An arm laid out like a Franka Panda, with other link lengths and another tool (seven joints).
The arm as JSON. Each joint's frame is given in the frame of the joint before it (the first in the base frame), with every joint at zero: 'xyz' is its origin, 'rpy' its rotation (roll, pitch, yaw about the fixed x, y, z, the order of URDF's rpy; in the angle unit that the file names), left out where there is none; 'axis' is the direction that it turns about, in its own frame. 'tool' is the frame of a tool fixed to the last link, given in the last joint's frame.
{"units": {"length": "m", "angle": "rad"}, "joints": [
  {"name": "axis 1", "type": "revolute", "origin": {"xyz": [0.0, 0.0, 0.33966]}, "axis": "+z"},
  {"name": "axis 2", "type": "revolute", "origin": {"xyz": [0.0, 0.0, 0.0]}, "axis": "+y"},
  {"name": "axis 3", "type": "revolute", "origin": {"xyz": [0.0, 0.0, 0.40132]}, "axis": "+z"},
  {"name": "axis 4", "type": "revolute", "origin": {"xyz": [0.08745, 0.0, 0.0]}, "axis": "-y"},
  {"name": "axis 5", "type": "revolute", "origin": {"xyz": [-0.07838, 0.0, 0.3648]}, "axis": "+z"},
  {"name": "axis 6", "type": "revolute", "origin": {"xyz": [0.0, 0.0, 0.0]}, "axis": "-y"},
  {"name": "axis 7", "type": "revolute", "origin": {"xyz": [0.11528, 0.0, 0.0]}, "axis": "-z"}
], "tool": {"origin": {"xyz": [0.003, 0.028, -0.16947], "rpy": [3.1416, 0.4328, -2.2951]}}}
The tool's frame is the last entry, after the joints.
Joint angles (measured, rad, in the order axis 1, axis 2, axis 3, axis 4, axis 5, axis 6, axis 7), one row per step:
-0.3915, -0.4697, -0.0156, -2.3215, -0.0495, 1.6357, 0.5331
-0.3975, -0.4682, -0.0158, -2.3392, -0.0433, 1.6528, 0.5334
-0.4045, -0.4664, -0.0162, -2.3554, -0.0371, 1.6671, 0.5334
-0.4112, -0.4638, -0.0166, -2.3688, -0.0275, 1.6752, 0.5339
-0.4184, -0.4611, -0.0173, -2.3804, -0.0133, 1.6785, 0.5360
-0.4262, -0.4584, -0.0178, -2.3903, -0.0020, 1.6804, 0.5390
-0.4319, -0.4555, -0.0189, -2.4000, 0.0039, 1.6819, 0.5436
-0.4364, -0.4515, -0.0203, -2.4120, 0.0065, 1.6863, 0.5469
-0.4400, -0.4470, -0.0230, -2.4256, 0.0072, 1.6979, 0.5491
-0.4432, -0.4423, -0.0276, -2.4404, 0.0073, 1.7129, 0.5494
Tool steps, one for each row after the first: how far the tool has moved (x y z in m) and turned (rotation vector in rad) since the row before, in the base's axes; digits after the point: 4 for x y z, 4 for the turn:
-0.0007, -0.0009, -0.0071, 0.0065, -0.0005, -0.0075
-0.0011, -0.0012, -0.0067, 0.0072, 0.0009, -0.0087
-0.0013, -0.0005, -0.0062, 0.0116, 0.0034, -0.0103
-0.0016, 0.0000, -0.0057, 0.0166, 0.0045, -0.0145
-0.0018, -0.0005, -0.0051, 0.0137, 0.0055, -0.0150
-0.0020, -0.0008, -0.0052, 0.0091, 0.0080, -0.0132
-0.0021, -0.0009, -0.0064, 0.0070, 0.0096, -0.0099
-0.0015, -0.0017, -0.0067, 0.0039, 0.0054, -0.0085
-0.0015, -0.0023, -0.0070, 0.0037, 0.0032, -0.0078

